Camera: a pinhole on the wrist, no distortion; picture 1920 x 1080 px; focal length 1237.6 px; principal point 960.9 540.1 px. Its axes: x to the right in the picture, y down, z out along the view. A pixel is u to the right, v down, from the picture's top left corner.
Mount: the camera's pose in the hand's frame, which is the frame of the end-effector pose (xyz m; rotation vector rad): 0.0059 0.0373 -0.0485 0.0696 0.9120 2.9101
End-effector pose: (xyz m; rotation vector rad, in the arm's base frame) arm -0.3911 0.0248 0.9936 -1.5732 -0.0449 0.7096
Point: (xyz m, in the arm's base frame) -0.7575 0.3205 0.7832
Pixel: 1243.4 712.6
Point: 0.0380 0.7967 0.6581
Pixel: outside the picture
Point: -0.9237 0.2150 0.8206
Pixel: 1715.7 637.4
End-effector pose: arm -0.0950 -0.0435 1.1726 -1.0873 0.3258 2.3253
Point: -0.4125 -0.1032 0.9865
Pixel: outside the picture
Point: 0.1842 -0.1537 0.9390
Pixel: behind the camera
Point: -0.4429 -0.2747 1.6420
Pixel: 1642.5 554.3
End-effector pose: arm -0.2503 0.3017 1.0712 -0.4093 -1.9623 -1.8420
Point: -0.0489 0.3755 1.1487
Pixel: outside the picture
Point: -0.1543 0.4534 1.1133
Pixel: 1557.8 989.1
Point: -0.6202 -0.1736 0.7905
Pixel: behind the camera
